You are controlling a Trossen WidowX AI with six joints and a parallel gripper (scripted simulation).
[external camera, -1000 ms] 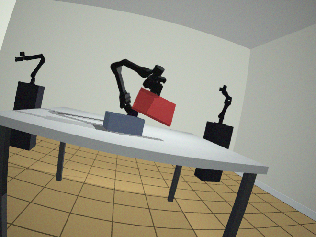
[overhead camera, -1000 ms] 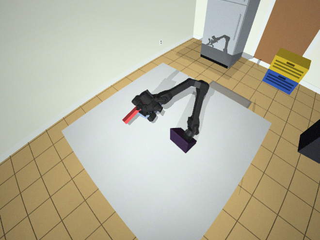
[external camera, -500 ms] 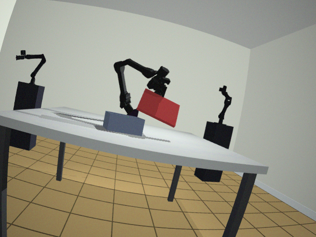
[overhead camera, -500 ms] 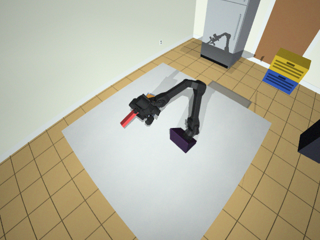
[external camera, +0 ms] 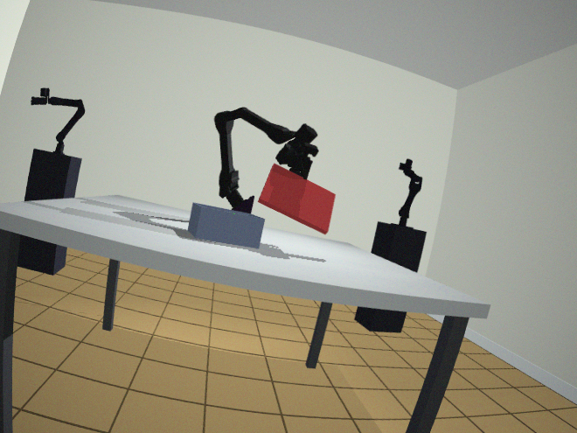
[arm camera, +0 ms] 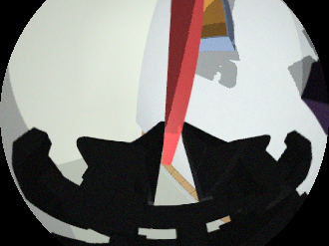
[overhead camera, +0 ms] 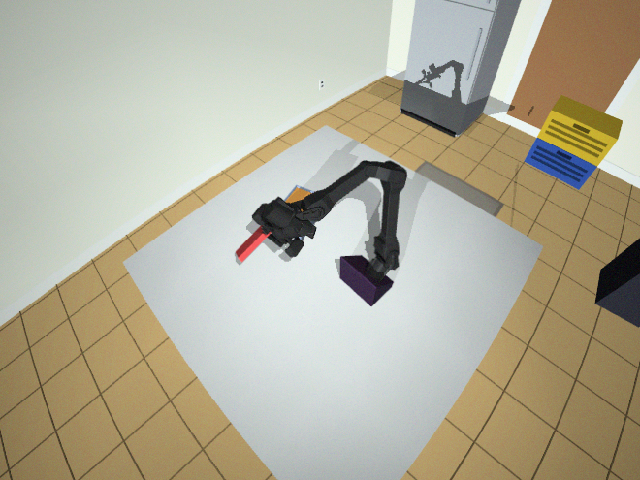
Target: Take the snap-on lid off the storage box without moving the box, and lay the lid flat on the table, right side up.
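My gripper tip is 6 cm short of the red lid, 6 cm above it and 2 cm to the left of it. From my gripper tip the other things lie so: blue-grey storage box (25 cm to the right, 19 cm below, 9 cm ahead).
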